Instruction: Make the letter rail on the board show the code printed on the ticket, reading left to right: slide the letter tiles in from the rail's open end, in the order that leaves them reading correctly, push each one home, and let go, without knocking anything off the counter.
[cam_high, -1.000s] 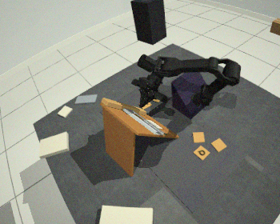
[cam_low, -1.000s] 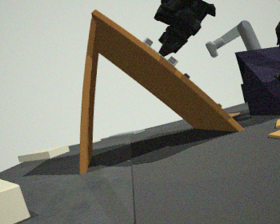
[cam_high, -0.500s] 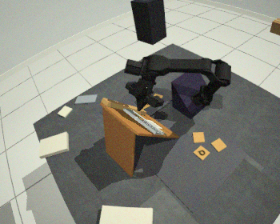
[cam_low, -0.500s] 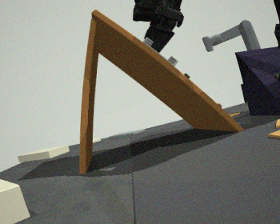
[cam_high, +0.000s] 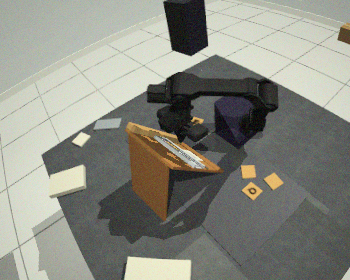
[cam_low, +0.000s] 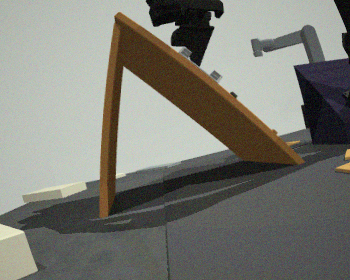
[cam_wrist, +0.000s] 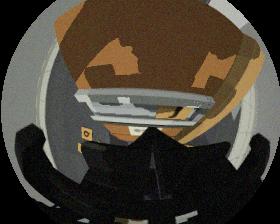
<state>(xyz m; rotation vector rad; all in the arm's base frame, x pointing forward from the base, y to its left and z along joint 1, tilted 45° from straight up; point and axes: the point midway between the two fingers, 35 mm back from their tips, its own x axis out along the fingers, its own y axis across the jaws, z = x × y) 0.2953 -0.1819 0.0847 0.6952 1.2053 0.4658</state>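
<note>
My gripper tip is now 100 mm above the white ticket, 30 mm past it and 10 mm to the right of it. From my gripper tip the other things lie so: cream block: 400 mm ahead, 380 mm to the right, 180 mm below; then small cream card: 570 mm to the right, 210 mm ahead, 190 mm below; then grey card: 540 mm to the right, 190 mm below, 50 mm ahead.
</note>
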